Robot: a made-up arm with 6 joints. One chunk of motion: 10 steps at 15 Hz.
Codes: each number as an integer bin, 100 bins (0 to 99) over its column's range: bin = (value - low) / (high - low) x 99, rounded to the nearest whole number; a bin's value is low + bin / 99 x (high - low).
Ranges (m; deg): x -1.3..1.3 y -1.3..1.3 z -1.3..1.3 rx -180..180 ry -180..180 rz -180..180
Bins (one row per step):
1: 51 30 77 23 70 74
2: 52 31 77 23 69 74
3: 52 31 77 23 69 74
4: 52 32 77 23 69 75
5: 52 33 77 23 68 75
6: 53 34 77 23 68 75
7: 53 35 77 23 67 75
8: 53 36 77 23 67 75
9: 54 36 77 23 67 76
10: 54 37 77 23 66 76
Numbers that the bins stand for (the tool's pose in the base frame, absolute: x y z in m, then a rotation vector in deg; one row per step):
1: 0.0394 -0.5121 0.7222 -96.36 74.55 89.09
2: 0.0657 -0.4859 0.7222 -96.36 70.91 89.09
3: 0.0657 -0.4859 0.7222 -96.36 70.91 89.09
4: 0.0657 -0.4596 0.7222 -96.36 70.91 92.73
5: 0.0657 -0.4333 0.7222 -96.36 67.27 92.73
6: 0.0919 -0.4071 0.7222 -96.36 67.27 92.73
7: 0.0919 -0.3808 0.7222 -96.36 63.64 92.73
8: 0.0919 -0.3545 0.7222 -96.36 63.64 92.73
9: 0.1182 -0.3545 0.7222 -96.36 63.64 96.36
10: 0.1182 -0.3283 0.7222 -96.36 60.00 96.36

